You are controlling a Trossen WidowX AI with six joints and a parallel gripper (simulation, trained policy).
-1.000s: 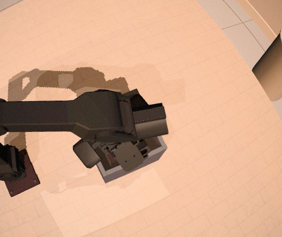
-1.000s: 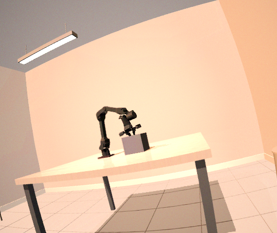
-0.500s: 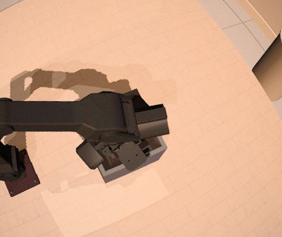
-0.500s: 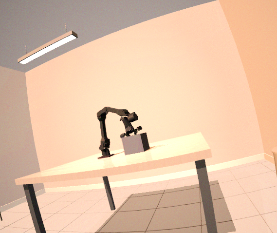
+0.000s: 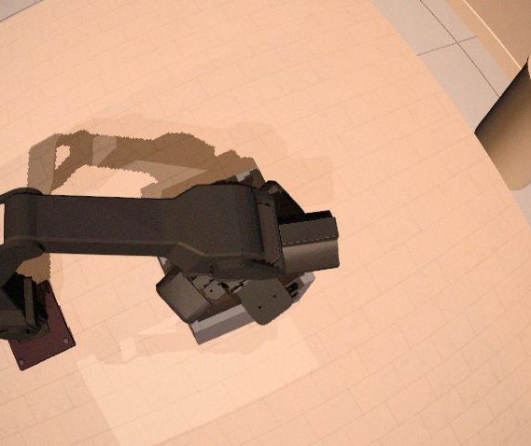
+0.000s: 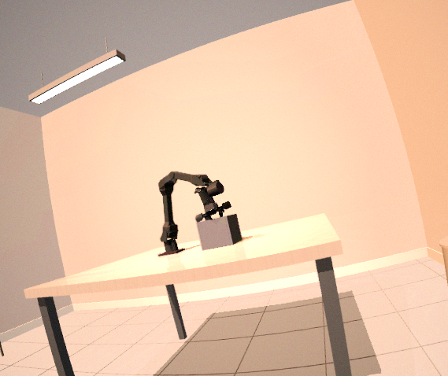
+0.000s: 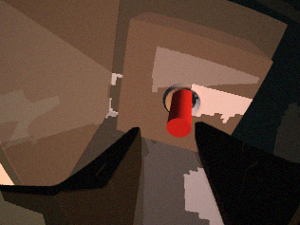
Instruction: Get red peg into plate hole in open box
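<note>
Now: the red peg 4 cm below my gripper tip and 1 cm behind it. From my gripper tip the other things lie so: plate (4 cm below, 1 cm behind).
</note>
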